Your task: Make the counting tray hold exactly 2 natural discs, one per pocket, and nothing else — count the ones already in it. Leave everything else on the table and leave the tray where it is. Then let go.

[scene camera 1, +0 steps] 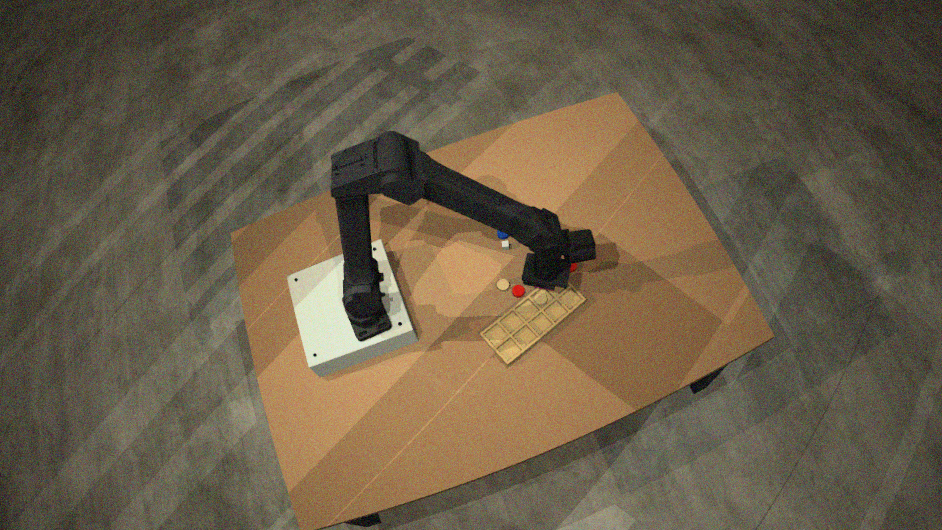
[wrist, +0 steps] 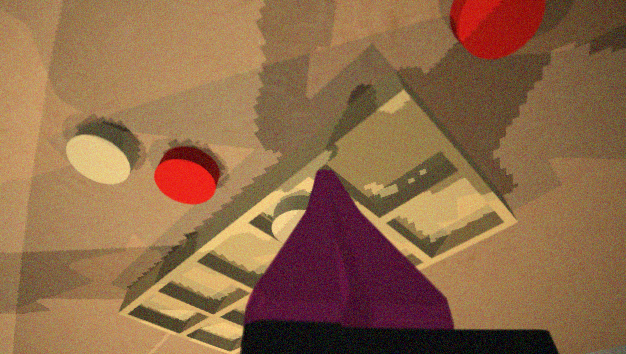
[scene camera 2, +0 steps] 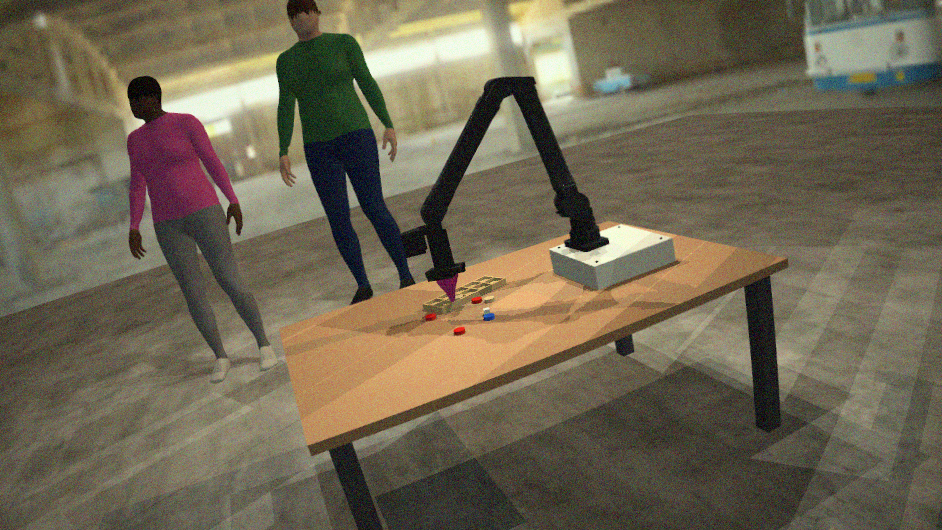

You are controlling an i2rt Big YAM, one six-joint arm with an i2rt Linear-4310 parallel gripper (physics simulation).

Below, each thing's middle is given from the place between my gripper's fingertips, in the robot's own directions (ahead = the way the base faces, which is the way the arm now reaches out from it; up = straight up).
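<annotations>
Position relative to my hand: counting tray [scene camera 1: 513, 334] 10 mm below, 50 mm to the right, 60 mm behind.
</annotations>
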